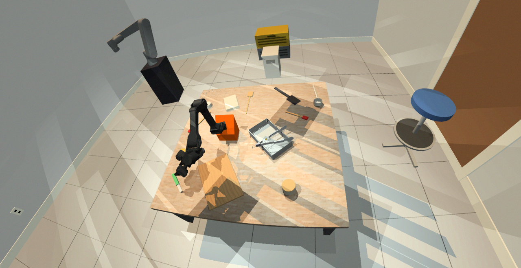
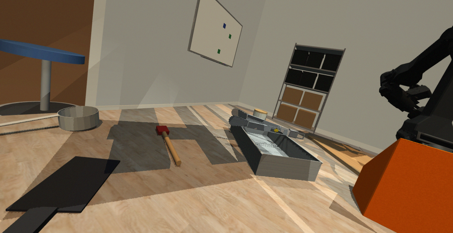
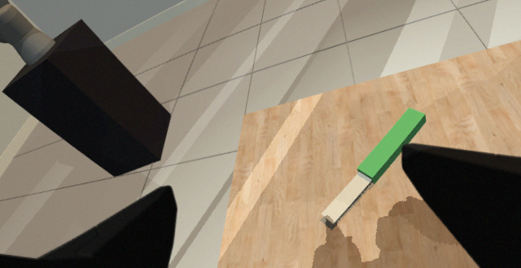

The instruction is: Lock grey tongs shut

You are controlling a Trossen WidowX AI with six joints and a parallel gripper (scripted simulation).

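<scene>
My gripper tip is now 55 cm short of the grey roasting tin, 33 cm to the right of it and 22 cm above it. From my gripper tip the other things lie so: wooden board: 18 cm ahead, 4 cm to the left, 24 cm below; tan-lidded pot: 64 cm ahead, 7 cm to the right, 21 cm below; black spatula: 74 cm ahead, 81 cm to the left, 24 cm below.
</scene>
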